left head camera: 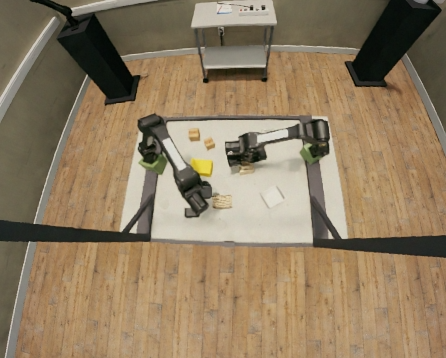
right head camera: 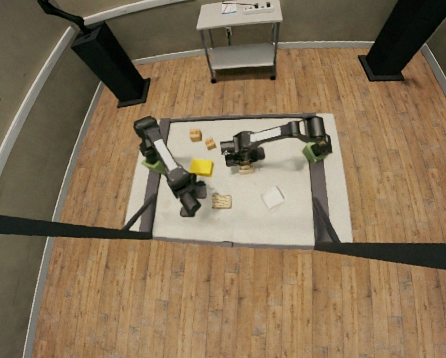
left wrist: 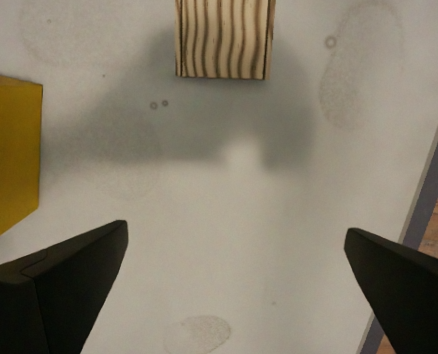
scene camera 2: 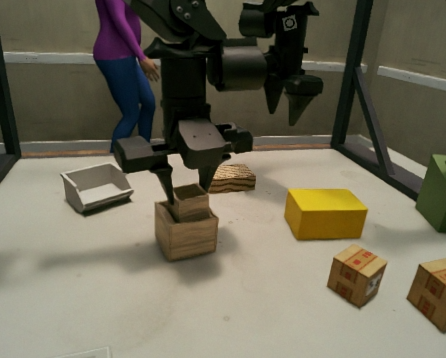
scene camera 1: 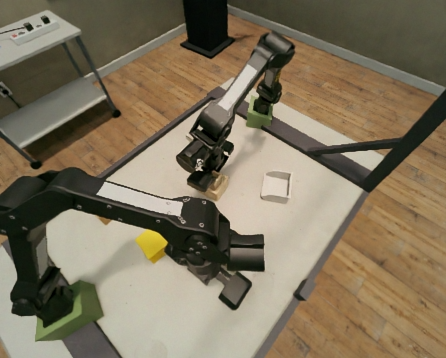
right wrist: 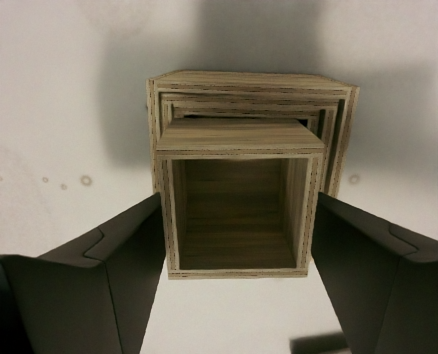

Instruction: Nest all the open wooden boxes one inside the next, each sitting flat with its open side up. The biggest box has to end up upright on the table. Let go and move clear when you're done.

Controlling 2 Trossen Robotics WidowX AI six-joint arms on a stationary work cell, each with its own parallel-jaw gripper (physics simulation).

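A small open wooden box [scene camera 2: 192, 207] [right wrist: 240, 136] is between the fingers of my right gripper [scene camera 2: 188, 196] [right wrist: 235, 203], open side up. Its lower part is inside the mouth of the larger open wooden box [scene camera 2: 192, 241] [right wrist: 250, 80] [scene camera 1: 217, 191], and its rim stands above the larger one's rim. The larger box stands upright on the table; more nested walls show inside it in the right wrist view. How far down the small box's bottom is, I cannot see. My left gripper [left wrist: 237, 234] [scene camera 2: 283, 118] is open and empty above the table, near the wavy-grained wooden block [left wrist: 225, 42] [left head camera: 222, 201].
A yellow block [scene camera 2: 325, 215] [left head camera: 202, 167] [scene camera 1: 152, 245] lies between the arms. Two small cardboard boxes [scene camera 2: 357, 276] [left head camera: 194, 134] sit beyond it in the head views. A white open tray [scene camera 1: 276, 186] [scene camera 2: 97, 187] [left head camera: 272, 197] stands near the front right in the head views.
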